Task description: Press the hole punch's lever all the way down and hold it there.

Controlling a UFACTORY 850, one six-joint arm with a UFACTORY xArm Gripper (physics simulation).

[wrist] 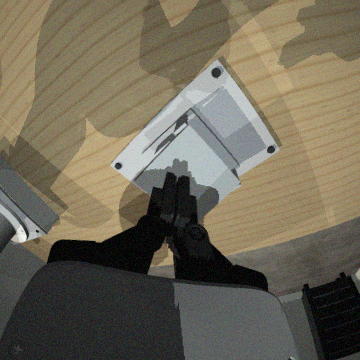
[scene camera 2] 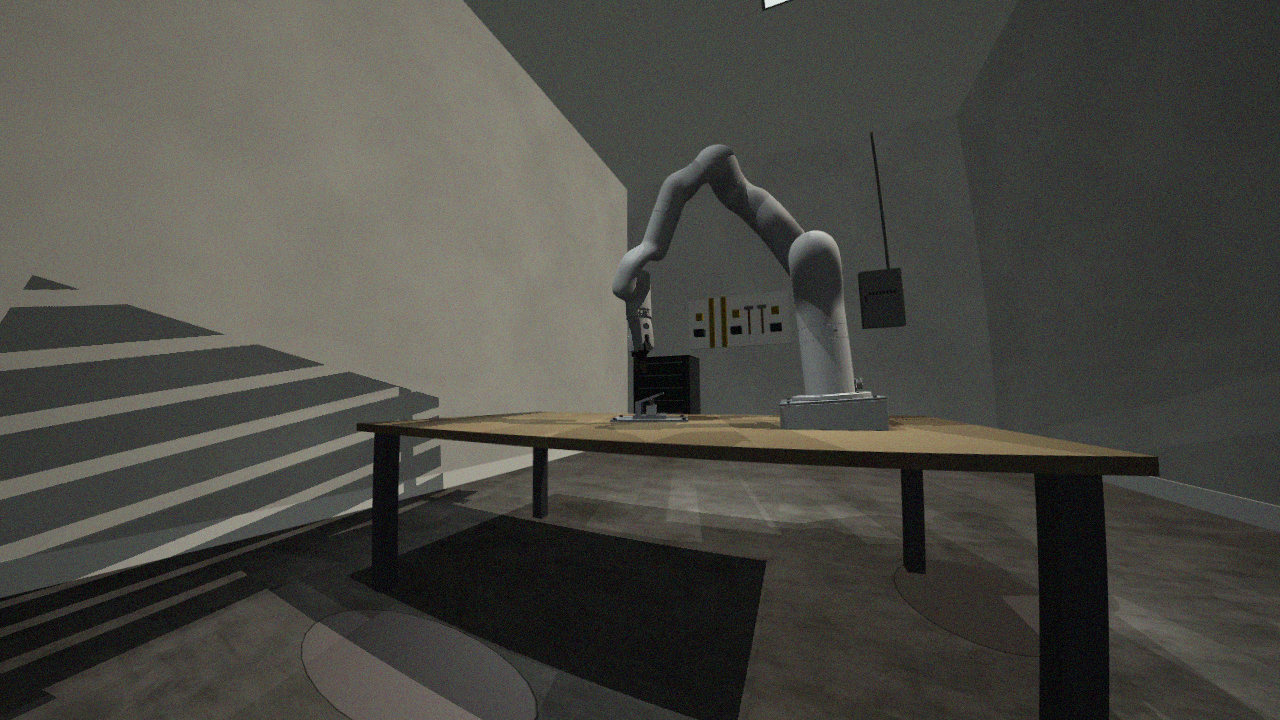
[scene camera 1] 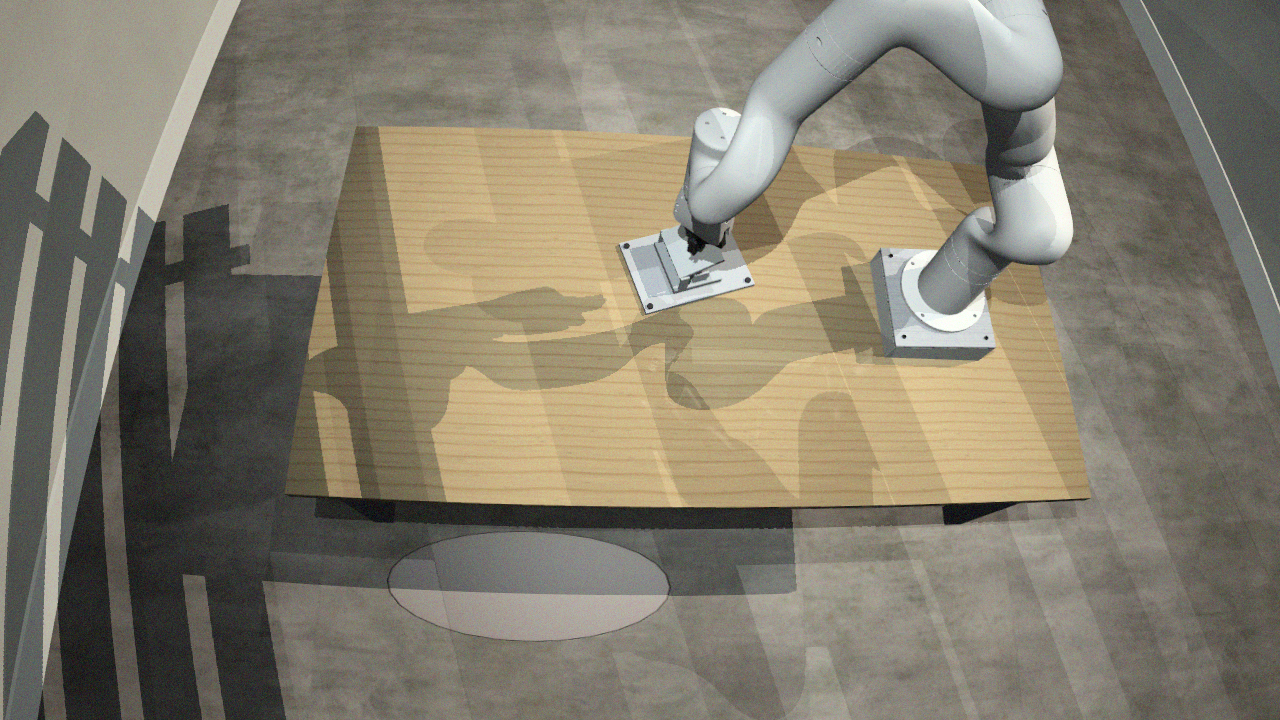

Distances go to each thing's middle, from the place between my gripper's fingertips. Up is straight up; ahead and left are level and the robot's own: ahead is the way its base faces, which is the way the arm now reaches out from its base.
Scene:
Right now the grey lever point(scene camera 1: 675, 239) is 80 mm below my hand, 50 mm to the right of it and 10 mm behind it. The rest, counted from my hand: grey base plate point(scene camera 1: 655, 293) (150 mm below, 50 mm to the right, 10 mm behind).

